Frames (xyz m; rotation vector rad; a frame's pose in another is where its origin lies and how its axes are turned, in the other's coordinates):
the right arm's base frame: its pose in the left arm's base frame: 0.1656 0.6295 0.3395 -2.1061 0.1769 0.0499
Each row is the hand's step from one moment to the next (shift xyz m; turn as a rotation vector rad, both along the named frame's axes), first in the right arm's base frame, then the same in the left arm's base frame.
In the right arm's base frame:
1: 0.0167 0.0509 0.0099 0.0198 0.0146 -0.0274
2: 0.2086 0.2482 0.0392 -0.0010 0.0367 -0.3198
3: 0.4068 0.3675 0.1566 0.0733 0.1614 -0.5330
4: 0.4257 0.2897 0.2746 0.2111 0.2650 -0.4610
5: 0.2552 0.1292 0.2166 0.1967 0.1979 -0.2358
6: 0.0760 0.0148 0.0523 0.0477 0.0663 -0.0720
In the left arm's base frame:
1: 0.0094 -0.0191 -0.0502 0.0164 -0.0329 -0.0004
2: 0.1712 -0.1143 -0.2535 -0.0179 -0.2921 0.1340
3: 0.3539 -0.0953 -0.4368 0.0296 -0.5456 0.1301
4: 0.3882 0.0431 -0.4336 0.1532 -0.5511 -0.0099
5: 0.2411 0.0928 -0.2490 0.1569 -0.3229 -0.0676
6: 0.0748 0.0292 -0.0477 0.0348 -0.1003 -0.0243

